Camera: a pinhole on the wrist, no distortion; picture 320 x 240 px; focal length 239.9 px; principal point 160.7 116.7 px. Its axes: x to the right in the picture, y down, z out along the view. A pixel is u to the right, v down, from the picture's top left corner.
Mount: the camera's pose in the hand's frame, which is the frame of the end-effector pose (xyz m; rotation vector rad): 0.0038 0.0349 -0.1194 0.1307 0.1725 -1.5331
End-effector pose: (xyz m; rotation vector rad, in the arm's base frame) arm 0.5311 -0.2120 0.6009 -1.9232 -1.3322 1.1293
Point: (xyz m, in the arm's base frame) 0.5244 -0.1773 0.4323
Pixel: 10.8 218.4
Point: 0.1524 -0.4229 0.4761
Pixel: 128.9 6.5
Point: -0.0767 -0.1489 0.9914
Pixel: outside the picture
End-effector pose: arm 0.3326 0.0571 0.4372 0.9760 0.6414 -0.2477
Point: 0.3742 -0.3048 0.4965
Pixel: 200.6 89.7
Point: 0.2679 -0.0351 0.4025
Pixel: 302.1 49.7
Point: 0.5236 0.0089 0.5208
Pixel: 32.0 202.6
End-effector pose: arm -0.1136 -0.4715 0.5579 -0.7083 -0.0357 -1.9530
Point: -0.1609 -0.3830 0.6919
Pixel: 257.1 111.2
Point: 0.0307 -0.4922 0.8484
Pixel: 106.6 175.6
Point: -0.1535 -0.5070 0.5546
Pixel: 243.9 197.1
